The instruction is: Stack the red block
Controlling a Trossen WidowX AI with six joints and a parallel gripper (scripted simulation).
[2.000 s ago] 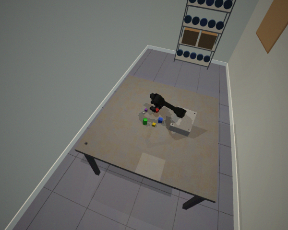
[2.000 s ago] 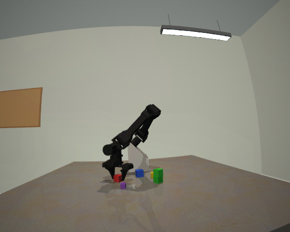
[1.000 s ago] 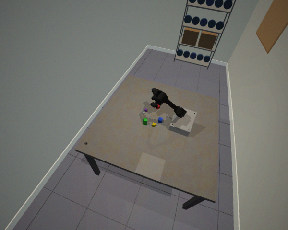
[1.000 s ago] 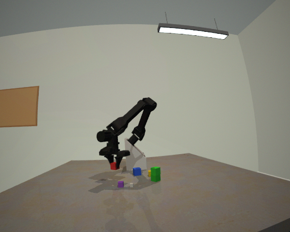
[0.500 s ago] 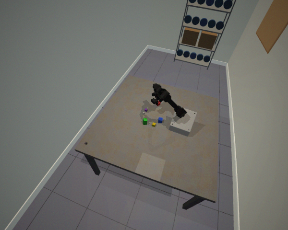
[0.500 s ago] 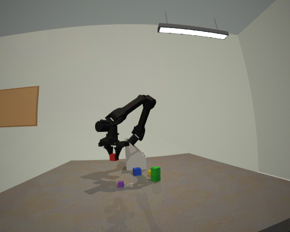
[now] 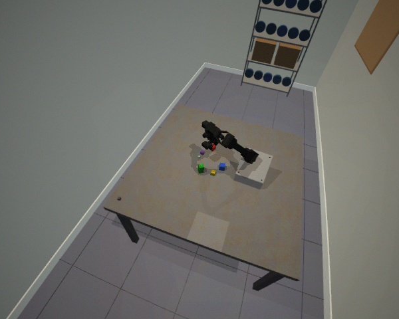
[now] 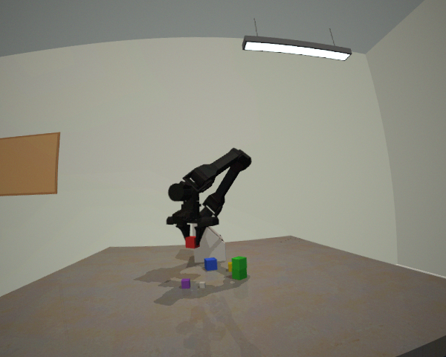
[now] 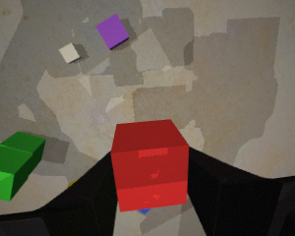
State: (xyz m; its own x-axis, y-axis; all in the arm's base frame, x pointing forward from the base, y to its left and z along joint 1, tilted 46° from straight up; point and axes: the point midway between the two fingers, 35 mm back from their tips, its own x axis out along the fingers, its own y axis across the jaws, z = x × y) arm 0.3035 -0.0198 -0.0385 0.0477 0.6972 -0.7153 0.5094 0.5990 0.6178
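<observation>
My gripper tip is now 150 mm to the right of the yellow block, 110 mm above it and 60 mm past it. Round my gripper tip: red block (10 mm above); then purple block (110 mm below, 80 mm ahead, 30 mm to the right); then tiny white block (120 mm below, 90 mm ahead, 20 mm to the left).
</observation>
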